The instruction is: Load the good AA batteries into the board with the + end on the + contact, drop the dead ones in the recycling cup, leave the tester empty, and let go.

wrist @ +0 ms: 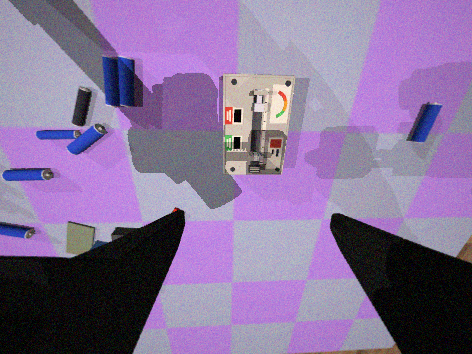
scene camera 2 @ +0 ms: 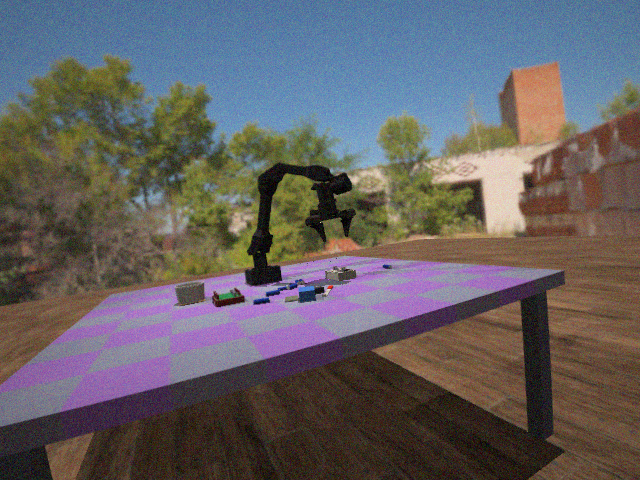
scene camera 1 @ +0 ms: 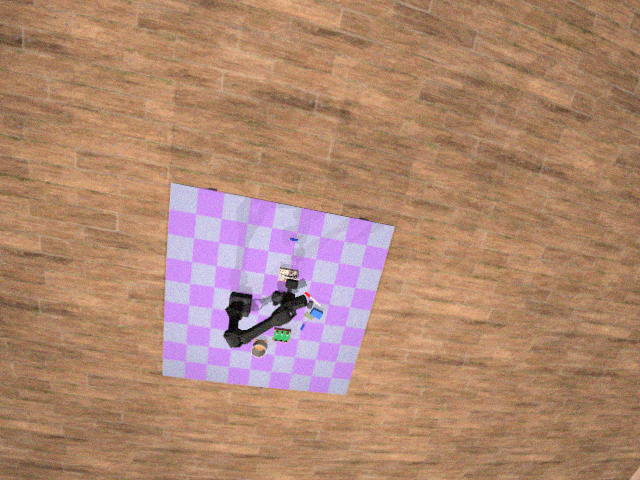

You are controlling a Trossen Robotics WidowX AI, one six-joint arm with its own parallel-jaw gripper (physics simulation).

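Pixels of known places: gripper, fingertip midpoint: [wrist: 257, 218] [scene camera 2: 336, 239] [scene camera 1: 292, 288]; arm's base, origin of the base link: [scene camera 2: 261, 267] [scene camera 1: 237, 306].
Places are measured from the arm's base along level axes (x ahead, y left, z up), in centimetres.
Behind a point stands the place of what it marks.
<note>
My gripper [scene camera 2: 336, 238] @[x 31.5, y 19.9, z 9.1 cm] [wrist: 257, 218] @[x 31.5, y 19.9, z 9.1 cm] is open and empty, high above the table. The beige tester [scene camera 1: 287, 273] @[x 27.9, y 23.4, z -2.8 cm] [scene camera 2: 341, 274] @[x 33.7, y 19.1, z -3.6 cm] [wrist: 245, 161] @[x 32.1, y 20.4, z -2.9 cm] lies ahead of the fingertips in the wrist view; no battery shows in its slot. A lone blue battery [scene camera 1: 293, 239] @[x 29.1, y 44.3, z -4.6 cm] [scene camera 2: 387, 266] @[x 30.2, y 43.5, z -5.0 cm] [wrist: 425, 122] @[x 28.9, y 43.6, z -4.7 cm] lies to its right there. To its left lie two blue batteries side by side [wrist: 111, 81] @[x 22.9, y 6.6, z -4.5 cm] [wrist: 127, 81] @[x 23.0, y 8.2, z -4.5 cm], a black cylinder [wrist: 81, 106] @[x 25.2, y 2.3, z -4.9 cm], and more blue batteries [wrist: 57, 134] @[x 28.1, y -1.5, z -4.8 cm] [wrist: 86, 139] @[x 28.8, y 1.8, z -4.4 cm] [wrist: 27, 174] @[x 32.8, y -6.9, z -4.5 cm] [wrist: 16, 230] @[x 41.4, y -12.9, z -4.8 cm]. The green board [scene camera 1: 282, 334] @[x 29.1, y -19.1, z -2.7 cm] [scene camera 2: 227, 298] @[x 32.8, y -22.2, z -4.0 cm] stands beside the grey cup [scene camera 2: 190, 294] @[x 19.6, y -31.5, z -2.6 cm]; their contents are too small to tell.
A blue block [scene camera 1: 316, 313] @[x 49.0, y -1.9, z -2.9 cm] [scene camera 2: 307, 294] @[x 52.4, y -3.9, z -3.8 cm], a flat tan block [scene camera 2: 292, 298] @[x 45.6, y -5.8, z -5.6 cm] [wrist: 80, 237] @[x 44.1, y -5.5, z -5.6 cm] and a black block [wrist: 125, 232] @[x 43.1, y 2.1, z -4.8 cm] sit near a red-tipped white stick [scene camera 1: 308, 294] @[x 42.5, y 9.5, z -5.5 cm] [scene camera 2: 329, 287] @[x 42.5, y 8.7, z -5.4 cm]. The left finger partly covers this group in the wrist view. The arm reaches over the checkered table [scene camera 1: 180, 196] @[x -35.7, y 60.9, z -5.8 cm].
</note>
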